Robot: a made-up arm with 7 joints.
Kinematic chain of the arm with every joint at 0, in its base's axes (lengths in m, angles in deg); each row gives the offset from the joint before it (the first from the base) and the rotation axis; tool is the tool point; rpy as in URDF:
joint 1: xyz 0.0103 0.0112 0.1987 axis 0 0.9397 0.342
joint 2: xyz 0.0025 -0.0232 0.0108 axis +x
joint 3: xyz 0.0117 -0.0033 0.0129 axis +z
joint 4: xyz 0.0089 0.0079 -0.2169 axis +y
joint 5: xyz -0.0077 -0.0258 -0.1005 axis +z
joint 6: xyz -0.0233 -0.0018 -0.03 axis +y
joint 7: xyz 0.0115 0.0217 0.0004 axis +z
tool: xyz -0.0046 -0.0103 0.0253 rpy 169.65 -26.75 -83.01
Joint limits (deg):
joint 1: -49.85..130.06
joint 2: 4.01..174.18
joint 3: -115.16..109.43
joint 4: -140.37..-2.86
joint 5: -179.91..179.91
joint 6: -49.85..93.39
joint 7: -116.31..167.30
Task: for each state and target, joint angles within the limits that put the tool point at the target. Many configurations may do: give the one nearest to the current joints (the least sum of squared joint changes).
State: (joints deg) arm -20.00 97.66 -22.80 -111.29 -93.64 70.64 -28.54
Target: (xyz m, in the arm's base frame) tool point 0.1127 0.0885 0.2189
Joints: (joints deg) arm -25.81 100.76 -20.51 -138.31 -92.34 70.77 -30.53
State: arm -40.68 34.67 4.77 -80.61 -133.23 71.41 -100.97
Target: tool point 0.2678 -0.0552 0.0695
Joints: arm -40.84 12.09 -4.20 -55.28 -139.18 80.56 -103.41
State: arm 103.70 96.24 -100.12 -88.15 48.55 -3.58 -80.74
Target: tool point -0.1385 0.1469 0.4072
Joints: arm 127.76 75.32 -101.24 -53.73 47.20 -31.56 -82.22
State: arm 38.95 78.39 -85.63 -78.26 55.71 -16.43 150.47
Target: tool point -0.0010 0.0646 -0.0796
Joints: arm 7.37 30.52 -75.07 -58.61 57.22 -9.72 156.47
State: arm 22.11 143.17 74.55 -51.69 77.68 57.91 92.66
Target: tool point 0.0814 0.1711 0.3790
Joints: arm 17.92 104.96 83.83 -91.57 71.48 45.28 88.64
